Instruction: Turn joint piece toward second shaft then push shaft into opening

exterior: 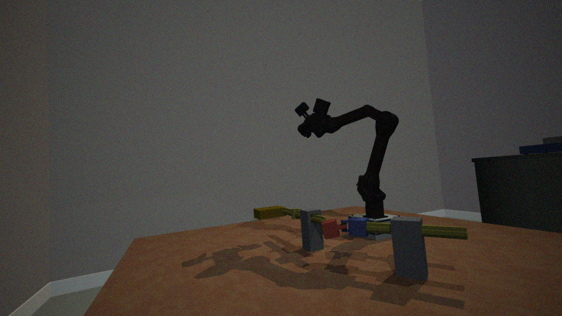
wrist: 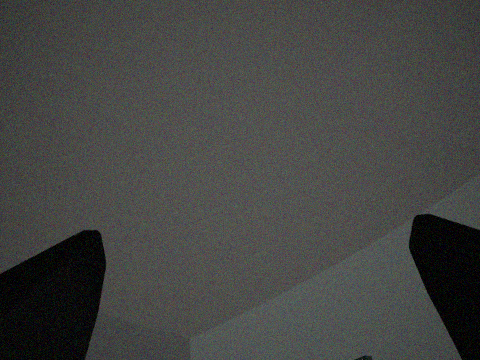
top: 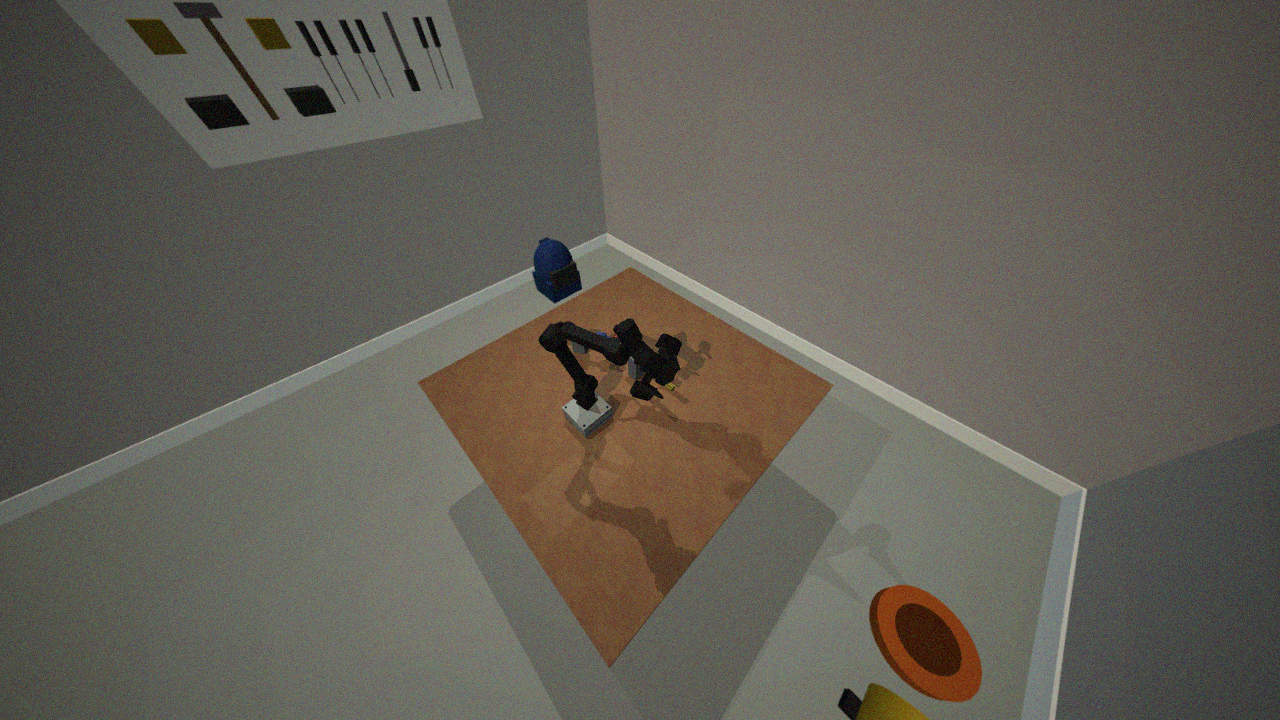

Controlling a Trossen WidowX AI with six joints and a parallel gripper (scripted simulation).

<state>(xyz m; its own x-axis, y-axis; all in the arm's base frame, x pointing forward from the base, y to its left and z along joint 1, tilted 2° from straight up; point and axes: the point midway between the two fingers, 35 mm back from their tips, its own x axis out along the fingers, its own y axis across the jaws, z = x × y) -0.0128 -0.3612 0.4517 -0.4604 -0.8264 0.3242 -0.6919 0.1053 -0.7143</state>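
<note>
The red piece lies 37 cm ahead of my gripper tip, 49 cm to the left of it and 43 cm below it.
</note>
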